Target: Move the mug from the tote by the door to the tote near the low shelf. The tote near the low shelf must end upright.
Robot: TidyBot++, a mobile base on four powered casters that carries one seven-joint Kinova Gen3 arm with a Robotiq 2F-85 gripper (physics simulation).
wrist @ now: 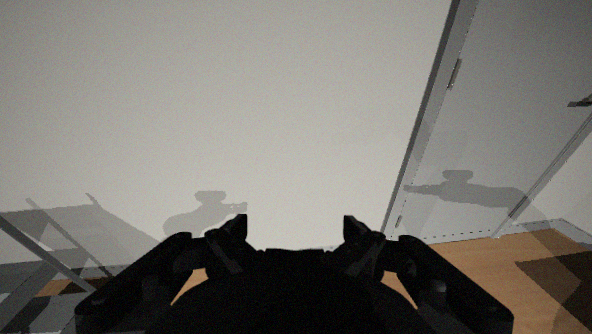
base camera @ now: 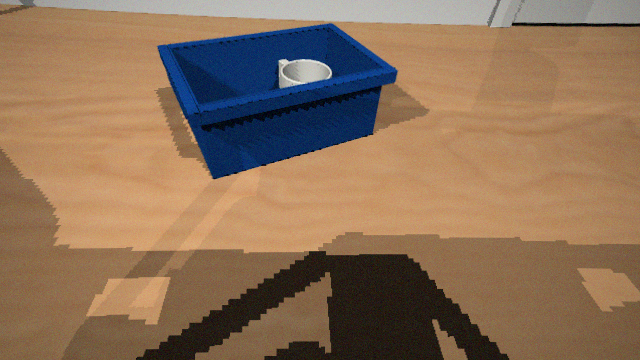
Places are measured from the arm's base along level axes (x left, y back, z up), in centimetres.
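Where they show: gripper, fingertip midpoint: [wrist: 295, 225].
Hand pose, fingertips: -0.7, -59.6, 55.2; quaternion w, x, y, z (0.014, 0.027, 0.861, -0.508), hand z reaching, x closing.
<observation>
Each offset is from my fingertips to the top centre of the thing, as dx, dy, dz. "pt": to the spot under its first point. Level surfaces: height alone.
A blue tote @[+6.0, -0.8, -82.8] [base camera: 295, 127] stands upright on the wooden floor in the base camera view, a little left of the middle, near the wall. A white mug @[pt +1.6, -6.9, -88.0] [base camera: 306, 73] stands upright inside it, toward its right end, with the handle pointing to the left. The tote's front wall hides the mug's lower part. My gripper [wrist: 295, 225] is open and empty in the wrist view, pointing toward the wall. The tote and the mug do not show in the wrist view. The tote near the low shelf does not show in either view.
The grey door [wrist: 490, 120] is at the right in the wrist view, beside the pale wall [wrist: 250, 100]. Part of a grey metal cart [wrist: 47, 252] shows at the lower left. The wooden floor @[dz -94.8] [base camera: 500, 165] [wrist: 480, 270] carries shadows of the robot.
</observation>
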